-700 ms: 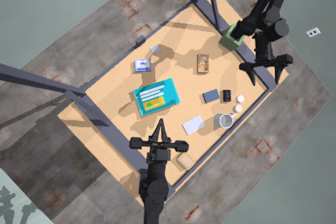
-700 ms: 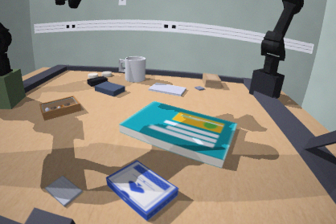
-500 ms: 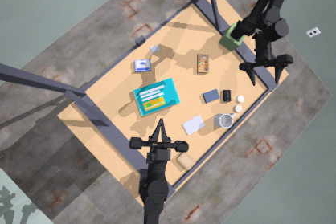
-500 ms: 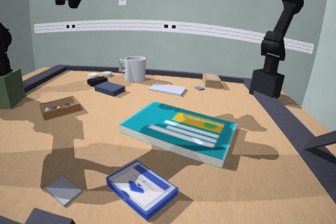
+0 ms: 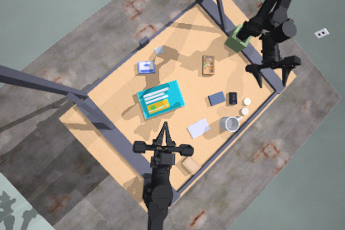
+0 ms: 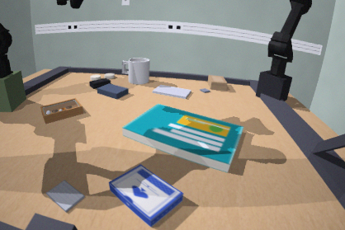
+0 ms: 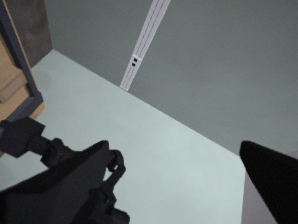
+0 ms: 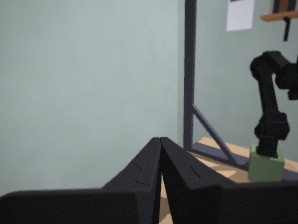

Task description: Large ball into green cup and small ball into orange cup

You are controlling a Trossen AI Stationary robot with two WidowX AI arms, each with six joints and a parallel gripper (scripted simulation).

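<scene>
Right now the covered wooden puzzle is 360 mm below my left hand, 180 mm behind it and 60 mm to the left of it. Also, from my left hand: dark blue box (360 mm below, 80 mm to the right, 40 mm behind).
</scene>
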